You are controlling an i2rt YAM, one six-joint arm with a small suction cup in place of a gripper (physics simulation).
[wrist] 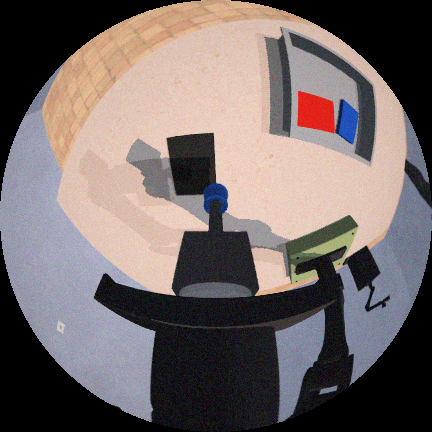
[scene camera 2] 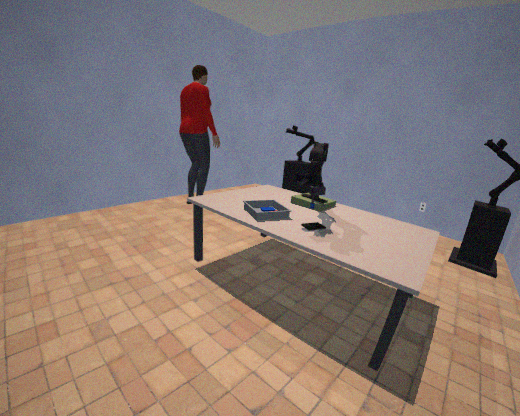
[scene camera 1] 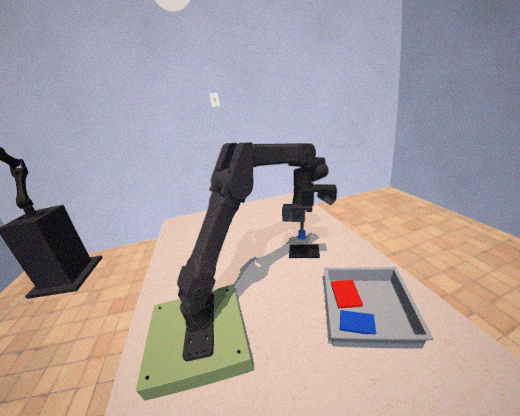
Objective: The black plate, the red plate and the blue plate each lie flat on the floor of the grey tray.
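Where they show: hand at its tool point: [wrist: 215, 193] [scene camera 2: 312, 207] [scene camera 1: 301, 237]; arm's base at its link origin: [wrist: 321, 259] [scene camera 2: 314, 198] [scene camera 1: 200, 323].
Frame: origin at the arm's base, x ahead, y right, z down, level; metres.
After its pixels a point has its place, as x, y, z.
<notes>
The black plate [scene camera 1: 304, 251] @[0.382, -0.261, 0.039] [scene camera 2: 313, 226] @[0.400, -0.280, 0.039] [wrist: 192, 164] @[0.387, -0.267, 0.039] lies flat on the table. My suction cup [scene camera 1: 301, 235] [scene camera 2: 312, 205] [wrist: 216, 199] @[0.362, -0.229, -0.051] is blue, carries nothing and hangs above the table close to the black plate, with a gap below it. The red plate [scene camera 1: 346, 293] @[0.422, -0.013, 0.035] [wrist: 316, 112] @[0.421, -0.016, 0.035] lies flat on the floor of the grey tray [scene camera 1: 379, 343] @[0.413, 0.158, 0.028] [scene camera 2: 270, 217] @[0.513, -0.050, 0.035] [wrist: 366, 125] @[0.397, 0.148, 0.025], near its side towards the arm. The blue plate [scene camera 1: 357, 322] @[0.399, 0.086, 0.035] [scene camera 2: 268, 209] @[0.412, 0.066, 0.035] [wrist: 348, 121] @[0.402, 0.080, 0.035] lies flat on the tray floor beside the red one. The red plate does not show in scene camera 2's view.
The arm stands on a green base block [scene camera 1: 195, 367] @[-0.006, 0.118, -0.003] [scene camera 2: 326, 204] @[0.013, -0.118, 0.010] [wrist: 320, 251] @[0.063, -0.019, -0.002] on the table [scene camera 1: 280, 380] @[0.170, 0.161, 0.048]. The tray's raised walls surround the red and blue plates. Another arm on a black pedestal [scene camera 1: 47, 250] and a person in red [scene camera 2: 195, 110] stand away from the table.
</notes>
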